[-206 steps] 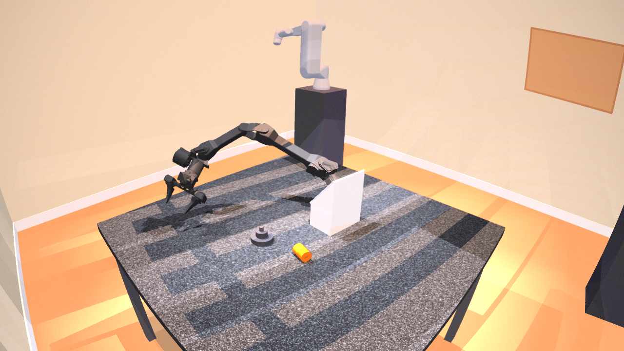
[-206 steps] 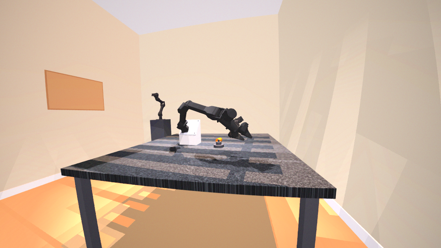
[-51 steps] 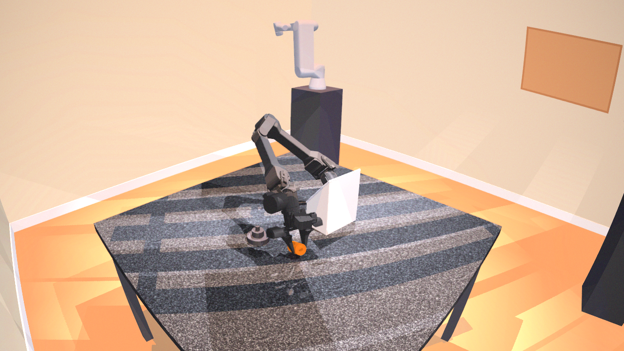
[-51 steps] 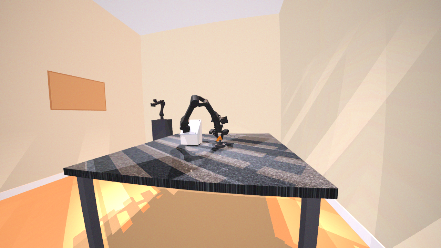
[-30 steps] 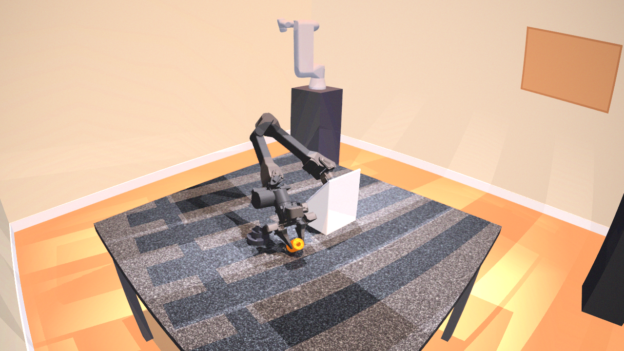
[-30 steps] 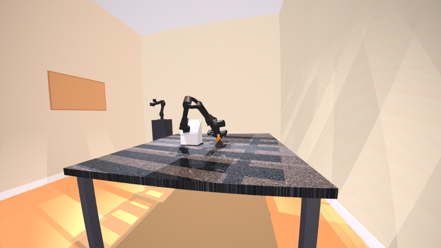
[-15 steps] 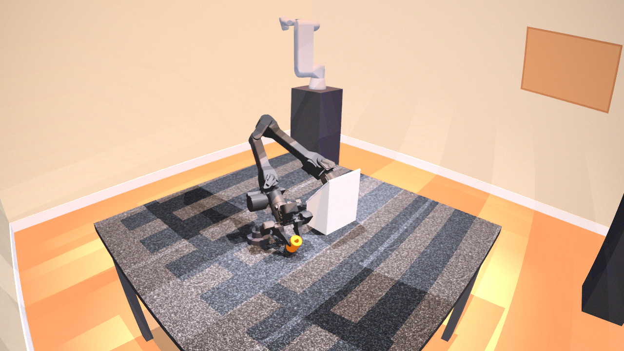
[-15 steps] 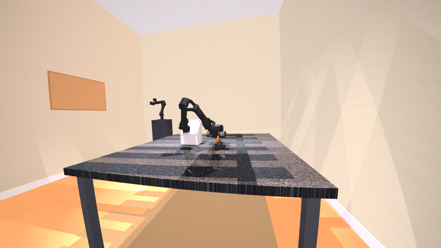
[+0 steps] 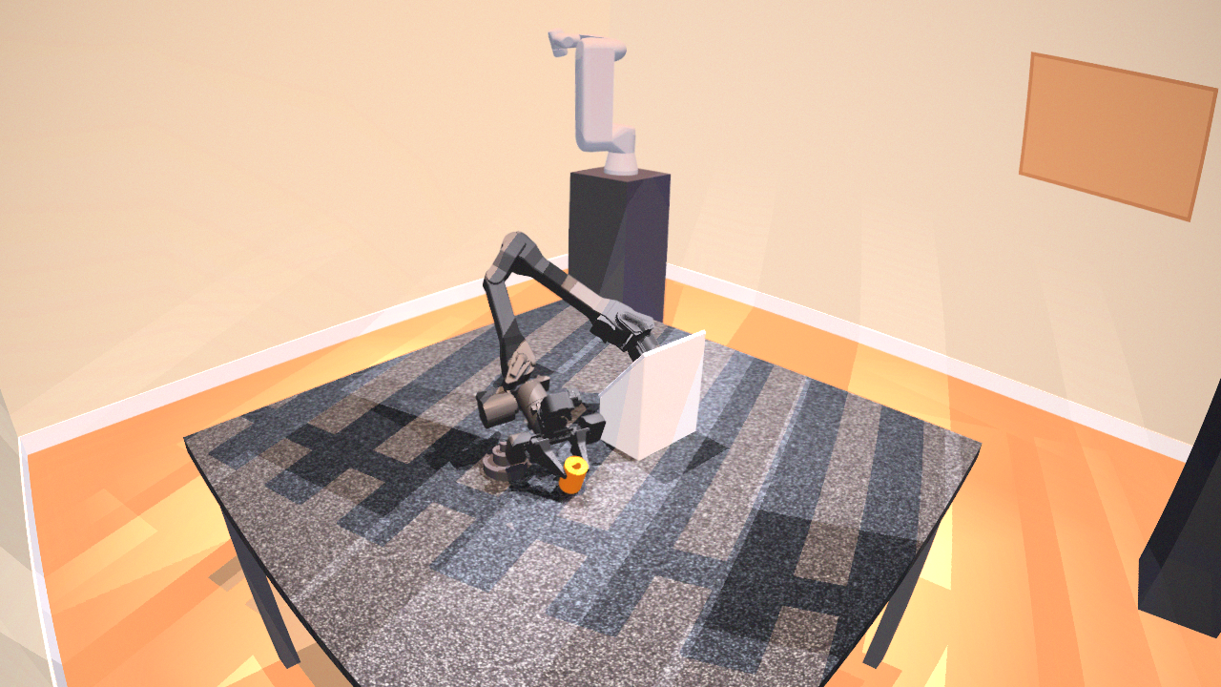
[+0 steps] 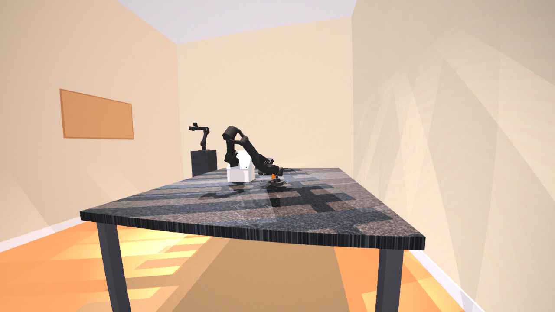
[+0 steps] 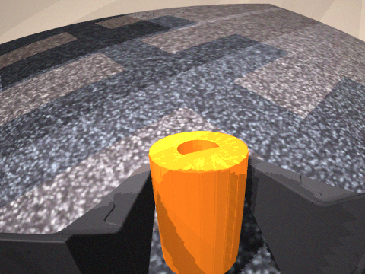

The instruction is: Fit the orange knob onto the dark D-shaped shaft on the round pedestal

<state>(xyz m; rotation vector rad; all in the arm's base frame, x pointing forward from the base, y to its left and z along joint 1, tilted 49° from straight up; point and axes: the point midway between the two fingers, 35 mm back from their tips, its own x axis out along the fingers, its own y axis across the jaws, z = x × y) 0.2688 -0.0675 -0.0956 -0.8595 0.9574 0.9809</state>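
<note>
Now: gripper tip 1 cm to the left of the orange knob and 1 cm above it. From my gripper tip the other things lie so: round pedestal: 3 cm ahead, 15 cm to the right, 2 cm below.
</note>
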